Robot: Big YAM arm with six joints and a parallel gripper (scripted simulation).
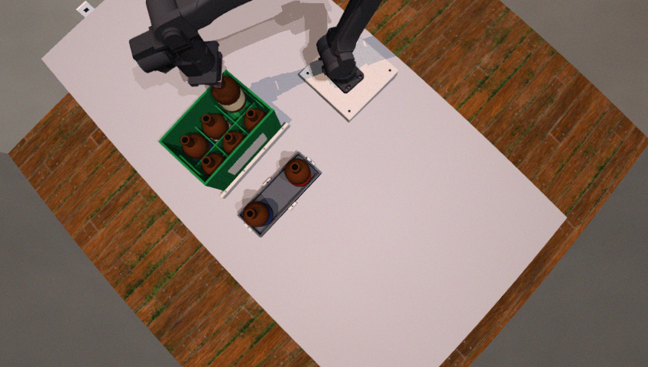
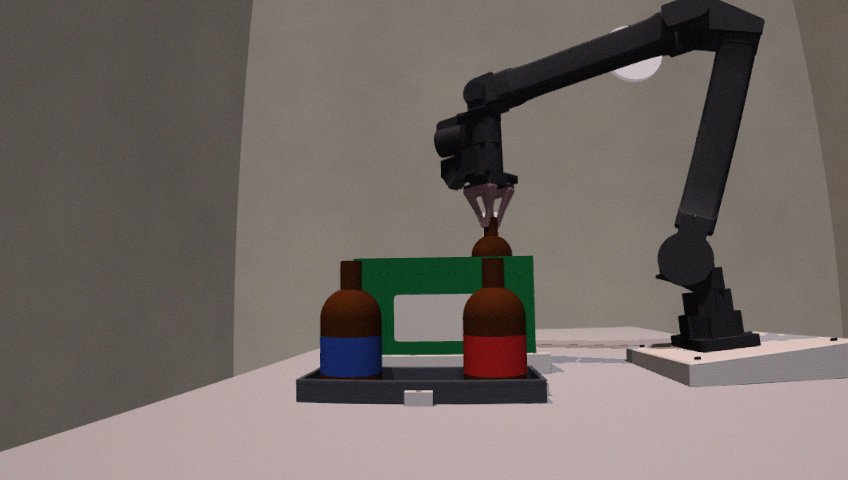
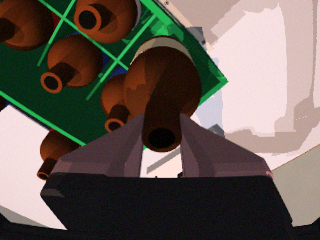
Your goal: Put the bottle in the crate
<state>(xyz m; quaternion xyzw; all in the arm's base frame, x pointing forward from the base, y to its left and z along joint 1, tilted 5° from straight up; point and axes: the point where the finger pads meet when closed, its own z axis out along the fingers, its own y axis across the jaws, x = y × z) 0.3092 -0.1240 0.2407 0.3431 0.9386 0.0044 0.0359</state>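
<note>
Right now the green crate is 160 mm below my hand, 80 mm ahead of it and 50 mm to the left of it. Also, from my hand: dark tray: 280 mm to the left, 230 mm below, 80 mm ahead.
</note>
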